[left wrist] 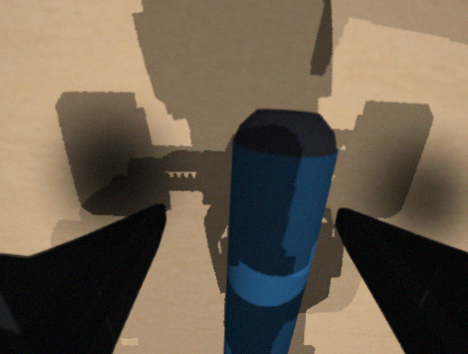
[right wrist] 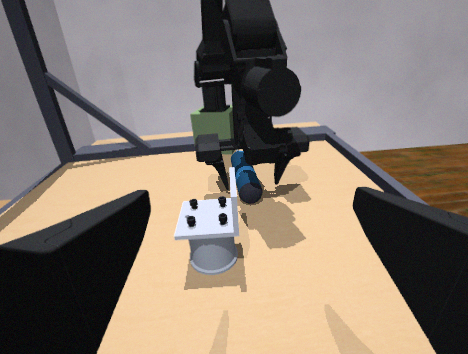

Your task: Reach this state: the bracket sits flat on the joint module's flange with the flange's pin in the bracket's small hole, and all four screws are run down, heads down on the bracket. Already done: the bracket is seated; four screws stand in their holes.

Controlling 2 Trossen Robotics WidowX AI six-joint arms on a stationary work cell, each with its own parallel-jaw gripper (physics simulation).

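Frame: origin at the left arm's base, x ahead, y left, z up, level; metres.
Seen in the pictures: left gripper, fingertip midpoint: [left wrist: 252, 214] [right wrist: 251, 186]; right gripper, fingertip midpoint: [right wrist: 253, 198]; left arm's base, origin of the base link: [right wrist: 215, 109].
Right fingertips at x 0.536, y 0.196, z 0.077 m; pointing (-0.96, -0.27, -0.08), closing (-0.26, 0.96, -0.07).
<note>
Offsets run from my right fingertips to a thing's top centre. "pt": to the spot under its first point. Level surfaces: height alone.
The white bracket [right wrist: 207, 229] lies on the grey joint module {dz -0.119, dx -0.138, dy -0.083 m} [right wrist: 212, 254], its upright plate on the side near the driver. Four black screws {dz -0.105, dx -0.150, dy -0.105 m} [right wrist: 193, 203] {dz -0.105, dx -0.160, dy -0.071 m} [right wrist: 222, 201] {dz -0.105, dx -0.116, dy -0.095 m} [right wrist: 191, 221] {dz -0.105, dx -0.126, dy -0.061 m} [right wrist: 223, 218] stand in it with heads above the plate. A small pin tip shows near the bracket's left edge. The blue driver handle {pt dz -0.143, dx -0.294, dy -0.059 m} [left wrist: 270, 215] [right wrist: 246, 175], with a dark end cap, slants behind the bracket; its shaft is hidden. My left gripper [left wrist: 252, 214] [right wrist: 251, 186] is open and empty, one finger on each side of the handle, not touching it. My right gripper [right wrist: 253, 198] is open and empty, nearer than the bracket.
A green block {dz -0.077, dx -0.535, dy -0.197 m} [right wrist: 202, 122] stands behind the driver at the table's back, partly hidden by the left arm. A dark frame rail [right wrist: 117, 148] runs along the back edge, with a post [right wrist: 42, 90] at the left. Arm shadows lie on the wooden table {dz -0.182 m} [right wrist: 300, 300].
</note>
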